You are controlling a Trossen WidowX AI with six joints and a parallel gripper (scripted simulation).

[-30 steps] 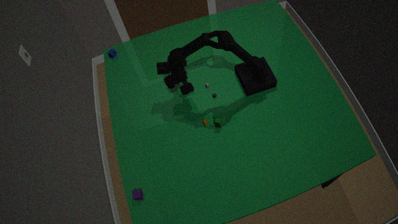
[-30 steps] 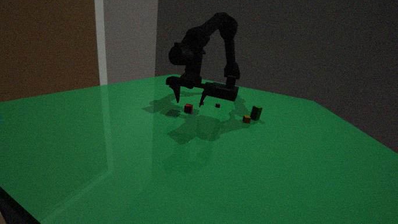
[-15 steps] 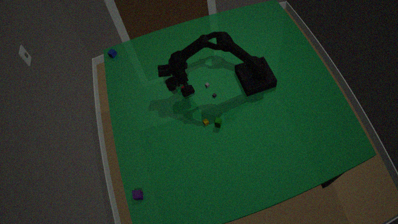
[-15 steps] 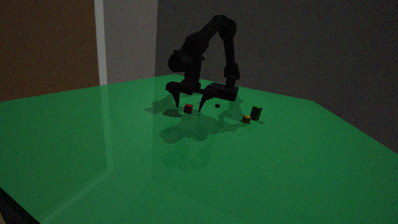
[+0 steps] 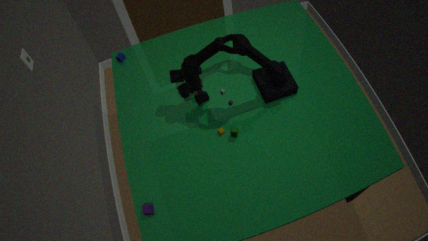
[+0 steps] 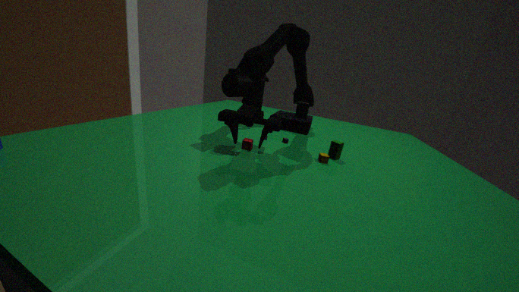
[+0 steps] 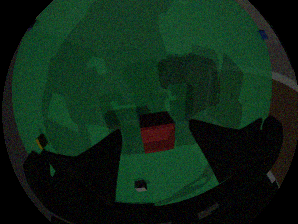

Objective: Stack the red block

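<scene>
Now: gripper tip 5 cm past the yellow block and 23 cm to the right of it. The rest, counted from my gripper tip: red block 1 cm above; then white block 12 cm behind, 2 cm to the left; then dark block 14 cm behind, 9 cm to the left.
</scene>
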